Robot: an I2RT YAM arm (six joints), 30 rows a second.
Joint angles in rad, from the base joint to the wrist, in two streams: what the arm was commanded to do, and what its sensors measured. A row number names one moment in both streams.
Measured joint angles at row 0:
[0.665, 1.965, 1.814, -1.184, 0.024, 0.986]
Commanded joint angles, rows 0 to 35:
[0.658, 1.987, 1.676, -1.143, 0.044, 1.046]
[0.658, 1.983, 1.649, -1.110, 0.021, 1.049]
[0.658, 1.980, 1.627, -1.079, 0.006, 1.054]
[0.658, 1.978, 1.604, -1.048, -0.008, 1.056]
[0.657, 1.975, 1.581, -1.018, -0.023, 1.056]
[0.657, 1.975, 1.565, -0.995, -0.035, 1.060]
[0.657, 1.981, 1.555, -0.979, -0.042, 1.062]
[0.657, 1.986, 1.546, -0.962, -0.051, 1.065]
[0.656, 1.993, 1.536, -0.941, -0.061, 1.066]
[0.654, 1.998, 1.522, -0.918, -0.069, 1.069]
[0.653, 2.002, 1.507, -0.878, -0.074, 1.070]
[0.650, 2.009, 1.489, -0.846, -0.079, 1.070]
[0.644, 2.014, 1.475, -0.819, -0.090, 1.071]
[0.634, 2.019, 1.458, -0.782, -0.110, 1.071]
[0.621, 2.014, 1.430, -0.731, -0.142, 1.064]
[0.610, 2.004, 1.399, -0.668, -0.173, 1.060]
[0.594, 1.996, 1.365, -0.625, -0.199, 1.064]
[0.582, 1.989, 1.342, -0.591, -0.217, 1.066]
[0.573, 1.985, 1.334, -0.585, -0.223, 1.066]
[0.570, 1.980, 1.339, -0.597, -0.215, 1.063]
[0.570, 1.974, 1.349, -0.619, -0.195, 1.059]
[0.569, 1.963, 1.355, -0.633, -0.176, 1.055]
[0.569, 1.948, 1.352, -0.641, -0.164, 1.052]
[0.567, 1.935, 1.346, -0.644, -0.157, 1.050]
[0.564, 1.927, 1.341, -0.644, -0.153, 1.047]
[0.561, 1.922, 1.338, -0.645, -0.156, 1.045]
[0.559, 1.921, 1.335, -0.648, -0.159, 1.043]
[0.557, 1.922, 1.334, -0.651, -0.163, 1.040]
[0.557, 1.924, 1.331, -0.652, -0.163, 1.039]
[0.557, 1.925, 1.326, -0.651, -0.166, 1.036]
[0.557, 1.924, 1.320, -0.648, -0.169, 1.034]
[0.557, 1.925, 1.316, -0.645, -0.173, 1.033]
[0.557, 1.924, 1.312, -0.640, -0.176, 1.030]
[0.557, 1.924, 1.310, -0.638, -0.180, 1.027]
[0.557, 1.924, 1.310, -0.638, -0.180, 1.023]
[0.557, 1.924, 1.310, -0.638, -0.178, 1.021]
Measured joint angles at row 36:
[0.573, 1.866, 1.368, -0.504, -0.292, 1.028]
